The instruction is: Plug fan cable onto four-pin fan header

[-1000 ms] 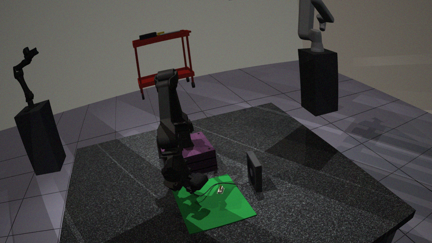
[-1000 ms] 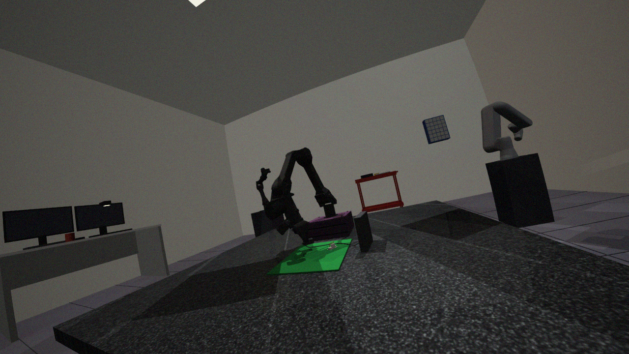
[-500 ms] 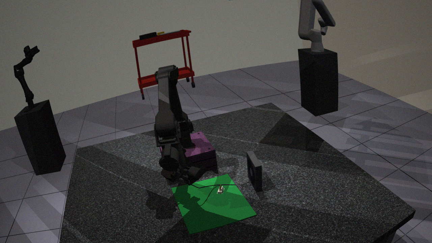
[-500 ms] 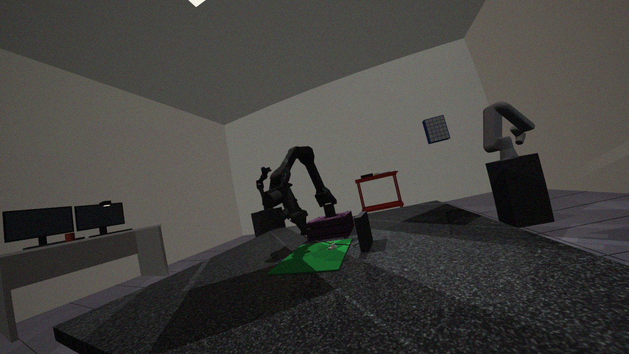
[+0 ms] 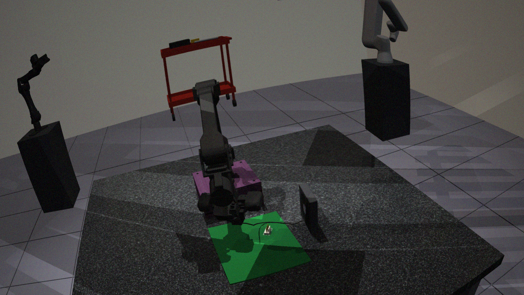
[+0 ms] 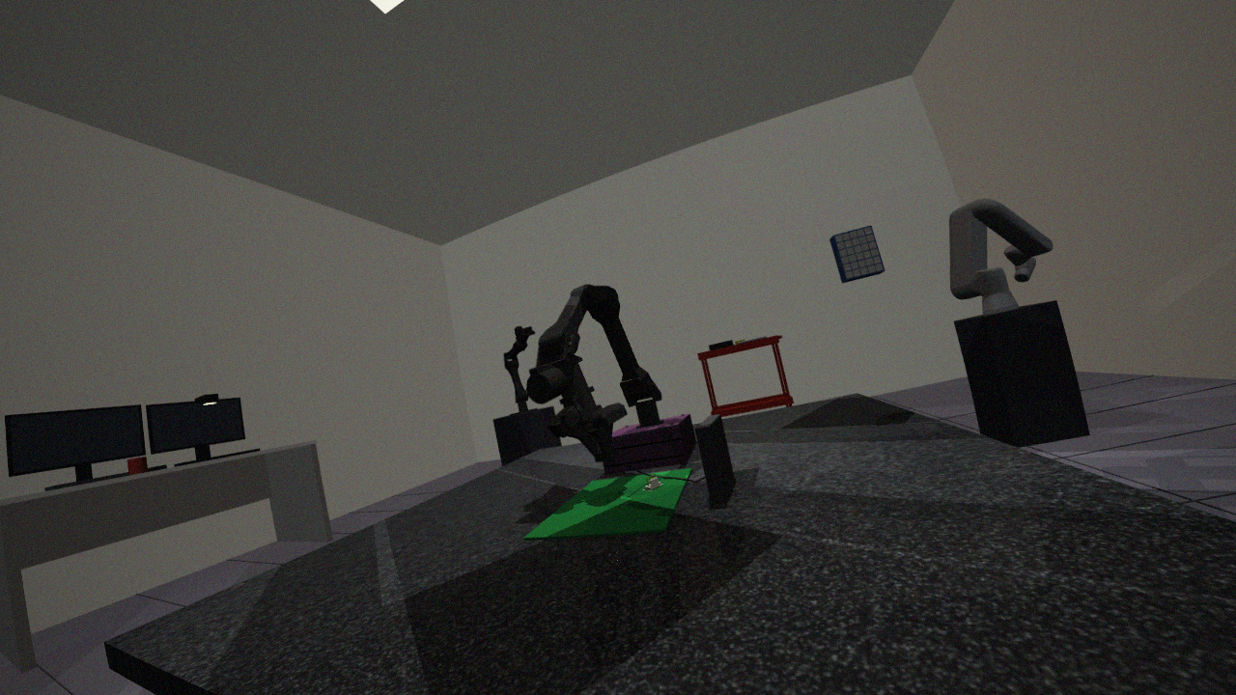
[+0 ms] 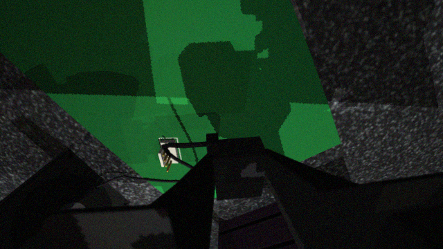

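The black fan is 1 cm behind my gripper tip, 22 cm to the left of it and 2 cm below it. Also, from my gripper tip: white four-pin header (1 cm behind, 9 cm to the left, 8 cm below); green board (4 cm ahead, 4 cm to the left, 9 cm below); dark fan plug (1 cm behind).
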